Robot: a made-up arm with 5 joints.
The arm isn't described. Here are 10 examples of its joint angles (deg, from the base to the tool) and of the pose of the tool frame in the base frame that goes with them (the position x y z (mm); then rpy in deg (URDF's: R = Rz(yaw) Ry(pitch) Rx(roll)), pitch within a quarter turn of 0, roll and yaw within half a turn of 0).
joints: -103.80 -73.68 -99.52 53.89 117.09
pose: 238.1 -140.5 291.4 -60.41 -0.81 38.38
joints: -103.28 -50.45 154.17 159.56 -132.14
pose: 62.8 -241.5 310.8 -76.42 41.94 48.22
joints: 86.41 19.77 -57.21 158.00 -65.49
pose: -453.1 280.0 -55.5 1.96 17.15 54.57
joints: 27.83 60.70 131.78 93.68 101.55
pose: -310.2 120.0 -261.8 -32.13 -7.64 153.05
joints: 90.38 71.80 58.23 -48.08 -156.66
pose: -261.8 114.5 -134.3 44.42 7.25 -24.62
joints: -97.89 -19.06 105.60 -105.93 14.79
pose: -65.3 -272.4 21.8 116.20 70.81 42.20
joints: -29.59 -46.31 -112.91 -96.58 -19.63
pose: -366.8 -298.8 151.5 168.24 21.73 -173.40
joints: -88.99 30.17 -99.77 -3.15 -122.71
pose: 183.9 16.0 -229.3 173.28 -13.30 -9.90
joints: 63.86 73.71 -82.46 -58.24 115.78
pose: -447.4 -31.6 -110.9 86.75 -5.94 -65.82
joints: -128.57 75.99 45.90 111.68 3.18
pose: -124.0 229.4 -112.3 135.82 -19.84 -19.42
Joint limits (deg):
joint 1: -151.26..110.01
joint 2: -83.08..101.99
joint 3: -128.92..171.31
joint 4: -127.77..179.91
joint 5: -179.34..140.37
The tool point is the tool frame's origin. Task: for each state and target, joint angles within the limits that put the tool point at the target. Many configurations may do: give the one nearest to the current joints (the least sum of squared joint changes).
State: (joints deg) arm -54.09 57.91 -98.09 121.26 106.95
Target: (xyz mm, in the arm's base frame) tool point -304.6 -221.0 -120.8
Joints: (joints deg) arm -13.08 20.56 -82.46 123.02 105.40
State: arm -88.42 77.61 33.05 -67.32 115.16
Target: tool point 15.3 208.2 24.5
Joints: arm -67.59 94.74 19.31 -67.05 111.56
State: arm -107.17 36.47 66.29 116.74 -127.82
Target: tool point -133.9 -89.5 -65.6
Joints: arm -96.44 9.66 67.86 121.60 -128.04
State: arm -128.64 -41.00 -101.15 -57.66 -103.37
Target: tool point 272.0 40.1 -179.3
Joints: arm -120.59 3.90 -122.58 -36.91 -109.61
